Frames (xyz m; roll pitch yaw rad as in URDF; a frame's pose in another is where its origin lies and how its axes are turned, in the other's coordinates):
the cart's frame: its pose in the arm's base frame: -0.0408 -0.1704 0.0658 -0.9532 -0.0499 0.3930
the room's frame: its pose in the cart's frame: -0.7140 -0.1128 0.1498 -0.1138 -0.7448 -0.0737
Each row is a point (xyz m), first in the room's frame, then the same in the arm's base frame.
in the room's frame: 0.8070 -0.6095 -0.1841
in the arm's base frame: -0.1881 -0.1836 1.0566
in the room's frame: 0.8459 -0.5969 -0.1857
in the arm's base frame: -0.1691 -0.1481 1.0640
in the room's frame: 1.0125 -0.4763 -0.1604
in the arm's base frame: -0.1173 0.0519 1.0476
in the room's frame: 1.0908 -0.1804 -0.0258
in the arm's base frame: -0.2057 0.3209 0.8697
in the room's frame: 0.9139 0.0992 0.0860
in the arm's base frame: -0.3901 0.3802 0.5791
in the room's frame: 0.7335 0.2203 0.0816
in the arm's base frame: -0.4704 0.3077 0.3906
